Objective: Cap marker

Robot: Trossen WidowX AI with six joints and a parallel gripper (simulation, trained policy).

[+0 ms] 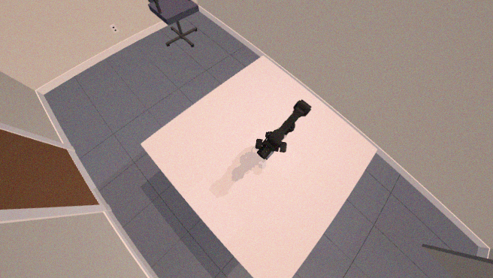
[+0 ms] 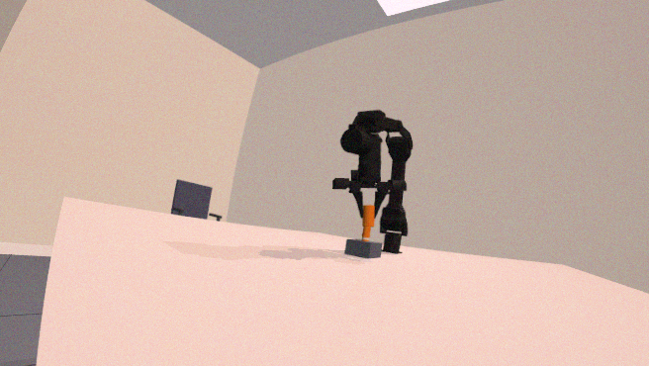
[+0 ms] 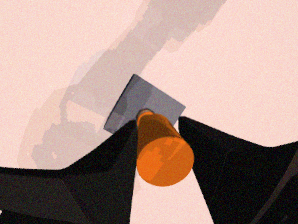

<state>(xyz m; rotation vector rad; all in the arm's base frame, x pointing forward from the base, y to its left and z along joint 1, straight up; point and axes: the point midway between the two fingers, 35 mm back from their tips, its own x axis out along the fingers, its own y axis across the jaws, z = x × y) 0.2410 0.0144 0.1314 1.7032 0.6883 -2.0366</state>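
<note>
Right now the orange cap is 10 mm ahead of my gripper tip, 10 mm to the left of it and 10 mm above it. From my gripper tip the other things lie so: grey holder block (10 mm ahead, 10 mm to the left, 80 mm below); then orange marker (10 mm ahead, 10 mm to the left, 30 mm below).
</note>
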